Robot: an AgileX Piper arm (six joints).
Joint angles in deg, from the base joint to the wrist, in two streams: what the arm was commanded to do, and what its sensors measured. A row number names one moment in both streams.
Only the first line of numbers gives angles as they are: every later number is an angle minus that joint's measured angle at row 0.
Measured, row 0: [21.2, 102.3, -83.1, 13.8, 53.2, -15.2]
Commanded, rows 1 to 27: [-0.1, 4.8, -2.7, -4.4, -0.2, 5.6]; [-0.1, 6.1, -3.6, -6.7, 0.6, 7.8]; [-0.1, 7.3, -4.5, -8.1, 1.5, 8.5]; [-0.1, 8.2, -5.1, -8.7, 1.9, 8.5]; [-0.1, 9.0, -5.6, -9.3, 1.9, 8.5]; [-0.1, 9.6, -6.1, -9.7, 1.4, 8.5]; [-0.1, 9.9, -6.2, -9.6, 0.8, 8.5]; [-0.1, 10.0, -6.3, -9.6, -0.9, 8.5]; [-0.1, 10.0, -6.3, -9.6, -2.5, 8.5]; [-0.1, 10.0, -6.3, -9.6, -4.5, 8.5]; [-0.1, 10.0, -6.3, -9.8, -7.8, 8.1]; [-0.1, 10.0, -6.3, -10.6, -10.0, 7.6]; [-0.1, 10.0, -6.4, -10.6, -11.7, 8.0]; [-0.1, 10.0, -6.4, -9.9, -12.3, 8.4]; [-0.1, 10.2, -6.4, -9.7, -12.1, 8.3]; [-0.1, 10.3, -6.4, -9.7, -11.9, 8.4]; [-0.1, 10.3, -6.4, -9.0, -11.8, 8.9]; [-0.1, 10.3, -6.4, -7.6, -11.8, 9.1]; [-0.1, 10.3, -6.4, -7.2, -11.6, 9.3]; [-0.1, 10.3, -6.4, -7.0, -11.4, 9.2]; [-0.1, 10.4, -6.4, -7.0, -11.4, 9.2]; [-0.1, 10.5, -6.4, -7.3, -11.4, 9.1]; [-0.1, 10.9, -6.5, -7.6, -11.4, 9.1]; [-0.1, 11.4, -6.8, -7.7, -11.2, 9.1]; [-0.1, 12.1, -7.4, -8.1, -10.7, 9.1]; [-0.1, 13.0, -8.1, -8.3, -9.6, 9.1]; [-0.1, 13.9, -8.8, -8.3, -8.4, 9.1]
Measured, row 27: [0.0, 11.3, -6.6, -7.5, -11.0, 9.0]
